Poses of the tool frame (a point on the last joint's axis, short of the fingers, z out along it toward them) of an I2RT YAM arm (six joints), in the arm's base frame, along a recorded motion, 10 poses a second.
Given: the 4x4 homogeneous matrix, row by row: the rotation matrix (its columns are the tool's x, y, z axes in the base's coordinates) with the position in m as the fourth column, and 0 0 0 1 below. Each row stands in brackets.
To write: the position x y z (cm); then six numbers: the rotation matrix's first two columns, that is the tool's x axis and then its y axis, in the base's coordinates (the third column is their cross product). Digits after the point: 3 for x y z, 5 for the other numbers. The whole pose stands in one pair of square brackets.
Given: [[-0.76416 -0.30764 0.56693 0.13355], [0.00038 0.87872 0.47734 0.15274], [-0.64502 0.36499 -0.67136 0.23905], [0 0 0 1]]
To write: [13.355 15.274 23.905 -0.76416 0.00038 -0.64502 -0.30764 0.87872 0.36499]
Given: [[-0.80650 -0.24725 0.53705 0.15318], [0.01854 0.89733 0.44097 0.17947], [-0.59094 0.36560 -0.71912 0.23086], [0 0 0 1]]
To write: [15.318 17.947 23.086 -0.80650 0.01854 -0.59094 -0.24725 0.89733 0.36560]
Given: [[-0.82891 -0.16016 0.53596 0.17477], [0.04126 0.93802 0.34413 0.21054], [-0.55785 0.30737 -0.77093 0.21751], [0 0 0 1]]
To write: [17.477 21.054 21.751 -0.82891 0.04126 -0.55785 -0.16016 0.93802 0.30737]
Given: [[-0.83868 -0.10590 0.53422 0.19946], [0.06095 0.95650 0.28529 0.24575], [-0.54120 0.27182 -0.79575 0.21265], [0 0 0 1]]
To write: [19.946 24.575 21.265 -0.83868 0.06095 -0.54120 -0.10590 0.95650 0.27182]
